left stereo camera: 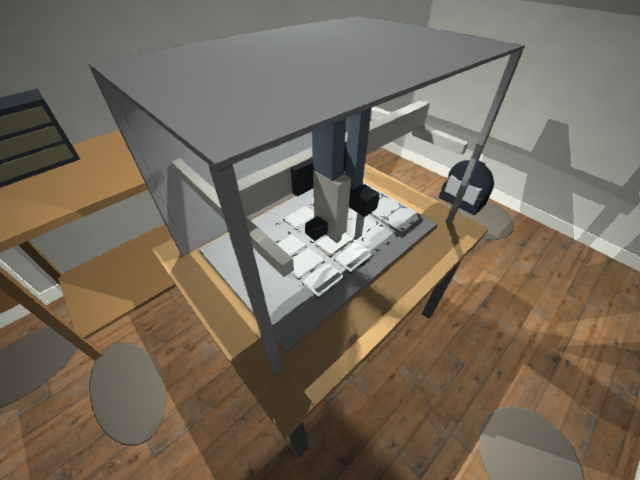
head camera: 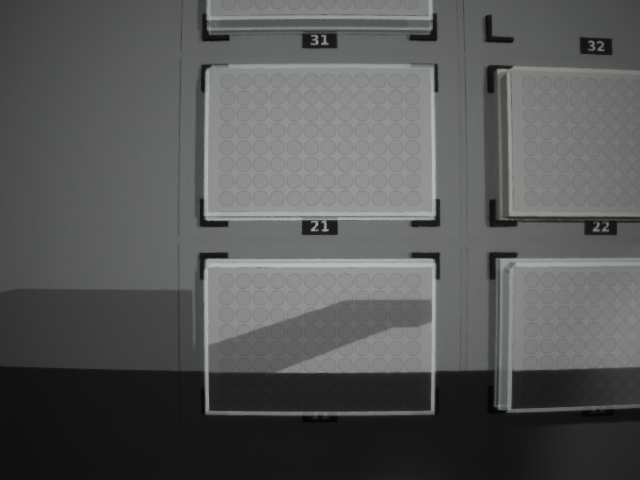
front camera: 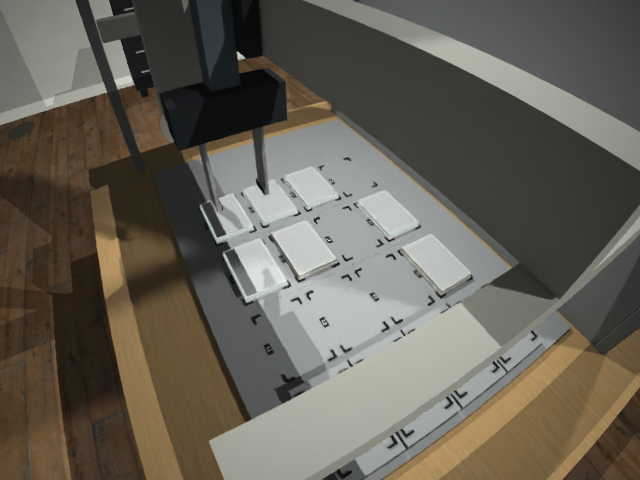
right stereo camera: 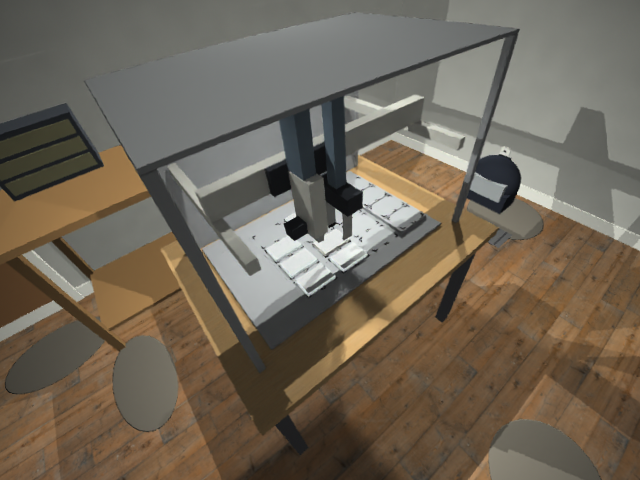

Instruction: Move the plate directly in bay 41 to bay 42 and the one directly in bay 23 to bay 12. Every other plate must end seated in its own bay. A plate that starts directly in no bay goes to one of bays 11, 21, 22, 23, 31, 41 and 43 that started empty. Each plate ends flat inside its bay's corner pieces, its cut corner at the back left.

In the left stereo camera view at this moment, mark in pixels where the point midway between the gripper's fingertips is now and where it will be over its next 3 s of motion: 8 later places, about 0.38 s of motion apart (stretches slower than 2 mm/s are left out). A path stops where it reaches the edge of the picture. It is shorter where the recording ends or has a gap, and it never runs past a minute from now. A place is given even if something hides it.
My gripper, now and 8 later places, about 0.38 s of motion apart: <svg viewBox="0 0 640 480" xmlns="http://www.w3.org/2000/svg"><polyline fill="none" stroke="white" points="348,231 358,224 374,213 378,211 370,212 335,212 312,206 308,203 310,201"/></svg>
